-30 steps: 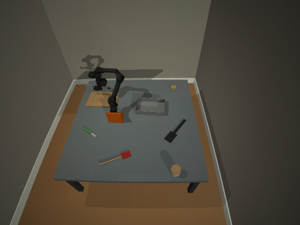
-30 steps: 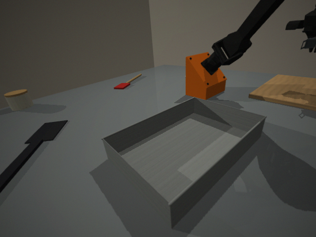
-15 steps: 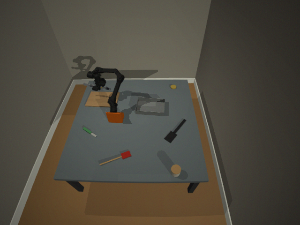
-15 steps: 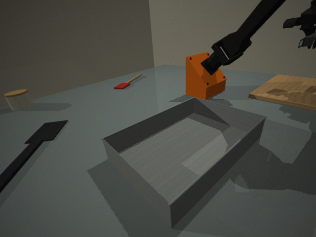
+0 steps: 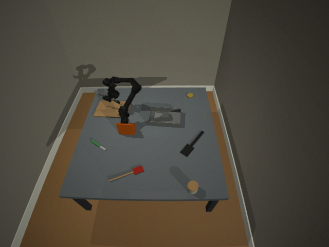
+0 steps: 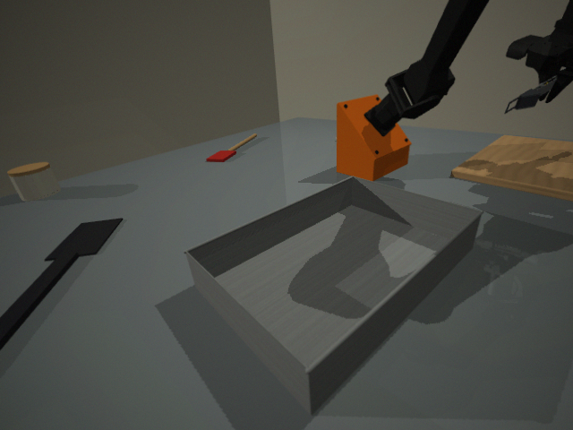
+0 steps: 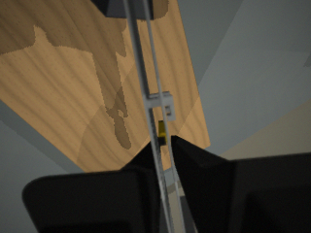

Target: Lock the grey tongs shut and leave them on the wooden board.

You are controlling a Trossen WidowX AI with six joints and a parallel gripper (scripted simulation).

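The wooden board lies 30 mm to the left of my gripper tip and 120 mm below it. Round my gripper tip: white tool: 70 mm behind, 440 mm to the right, 120 mm below; then roasting tin: 550 mm ahead, 150 mm to the right, 100 mm below; then red spatula: 220 mm ahead, 730 mm to the right, 120 mm below.
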